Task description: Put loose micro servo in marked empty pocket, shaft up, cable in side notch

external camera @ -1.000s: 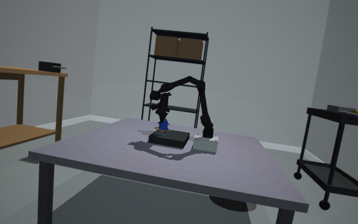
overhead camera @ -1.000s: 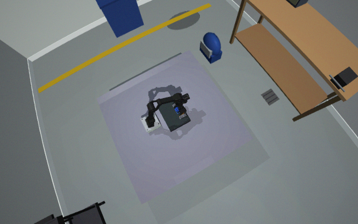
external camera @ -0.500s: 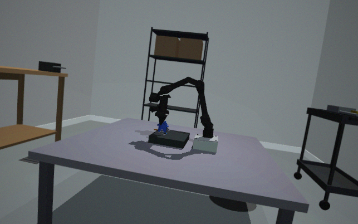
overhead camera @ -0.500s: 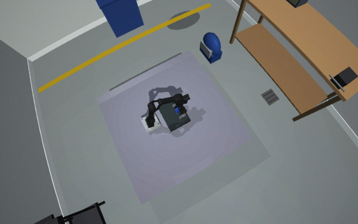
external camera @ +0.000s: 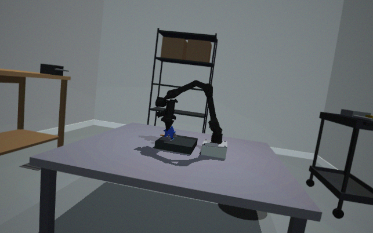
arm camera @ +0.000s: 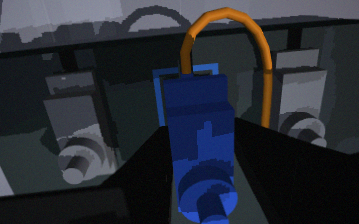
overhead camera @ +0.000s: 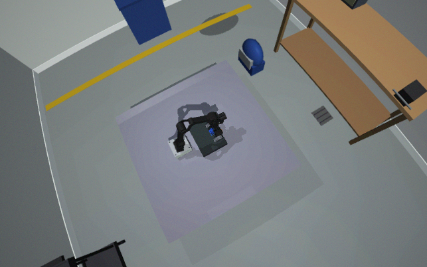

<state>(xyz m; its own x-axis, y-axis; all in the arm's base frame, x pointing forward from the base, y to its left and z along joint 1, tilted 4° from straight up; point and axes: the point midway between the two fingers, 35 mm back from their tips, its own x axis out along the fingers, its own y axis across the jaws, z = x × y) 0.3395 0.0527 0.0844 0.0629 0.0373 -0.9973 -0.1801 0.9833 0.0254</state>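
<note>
My gripper tip is now 12 cm past the dark robot deck, 8 cm above it and 2 cm to the left of it.
</note>
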